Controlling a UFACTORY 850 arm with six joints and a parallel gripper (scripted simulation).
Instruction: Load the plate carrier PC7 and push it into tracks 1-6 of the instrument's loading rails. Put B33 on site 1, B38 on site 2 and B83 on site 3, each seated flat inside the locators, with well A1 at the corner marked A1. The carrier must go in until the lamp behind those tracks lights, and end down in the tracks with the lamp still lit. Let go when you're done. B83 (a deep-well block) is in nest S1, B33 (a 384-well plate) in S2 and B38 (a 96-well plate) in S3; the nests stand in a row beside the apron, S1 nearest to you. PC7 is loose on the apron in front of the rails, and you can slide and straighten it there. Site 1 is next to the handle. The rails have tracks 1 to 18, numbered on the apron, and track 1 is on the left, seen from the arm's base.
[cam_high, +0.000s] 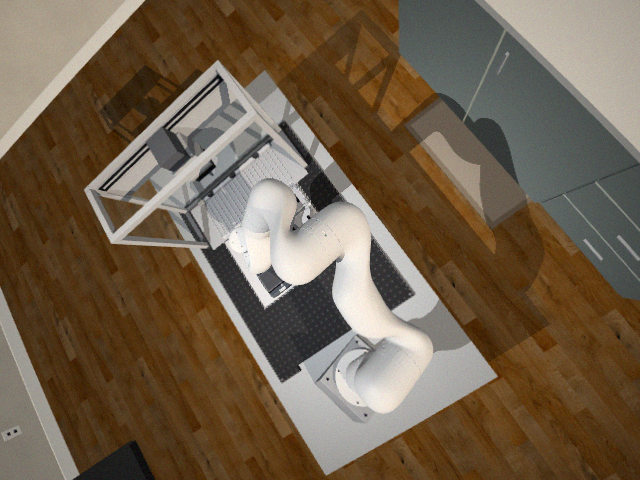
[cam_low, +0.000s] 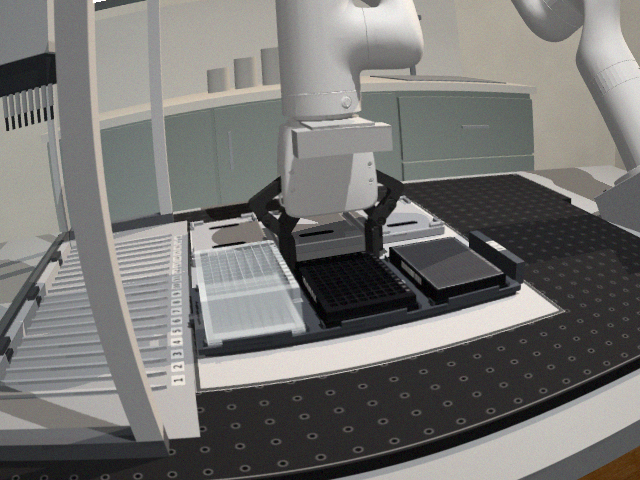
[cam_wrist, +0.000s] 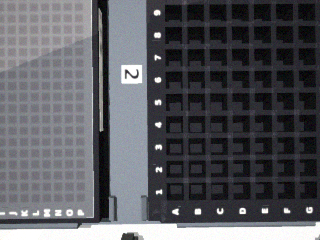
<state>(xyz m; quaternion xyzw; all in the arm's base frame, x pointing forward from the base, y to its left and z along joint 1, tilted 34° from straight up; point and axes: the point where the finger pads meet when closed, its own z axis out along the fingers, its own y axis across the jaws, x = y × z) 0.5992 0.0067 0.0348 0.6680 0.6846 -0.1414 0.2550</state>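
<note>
My hand is 2 cm past the perforated dark deck and 1 cm above it. From my hand the other things lie so: dark plate carrier PC7: 9 cm to the left; black welled plate: 1 cm ahead, 9 cm to the left; clear deep-well block B83: 11 cm ahead, 9 cm to the left, 2 cm above.
</note>
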